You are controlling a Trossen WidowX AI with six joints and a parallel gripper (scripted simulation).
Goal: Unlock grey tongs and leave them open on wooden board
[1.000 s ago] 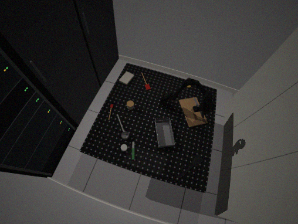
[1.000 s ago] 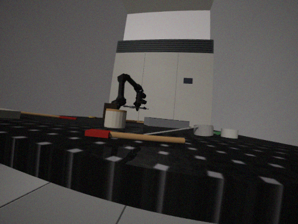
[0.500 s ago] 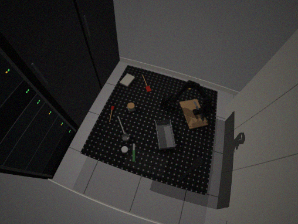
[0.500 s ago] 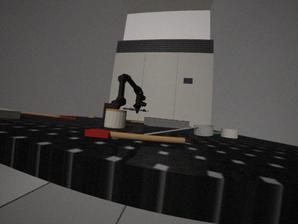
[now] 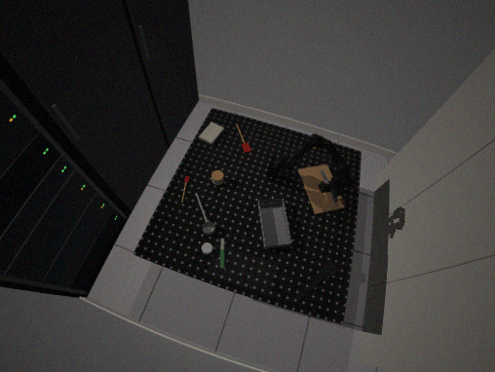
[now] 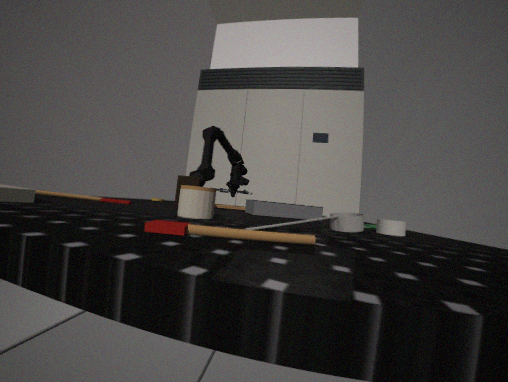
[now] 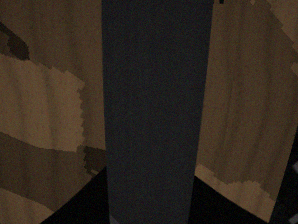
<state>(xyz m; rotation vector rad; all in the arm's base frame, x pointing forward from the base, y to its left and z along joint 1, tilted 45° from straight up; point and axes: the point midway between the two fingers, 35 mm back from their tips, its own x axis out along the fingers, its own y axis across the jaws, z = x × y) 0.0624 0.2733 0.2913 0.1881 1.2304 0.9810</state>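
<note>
Now: gripper tip 4 cm below the yellow lock piece. The rest, counted from my gripper tip: wooden board (5 cm behind, 3 cm to the right, 6 cm below); yellow disc (42 cm behind, 15 cm to the right, 6 cm below); grey roasting tin (32 cm ahead, 29 cm to the right, 4 cm below).
</note>
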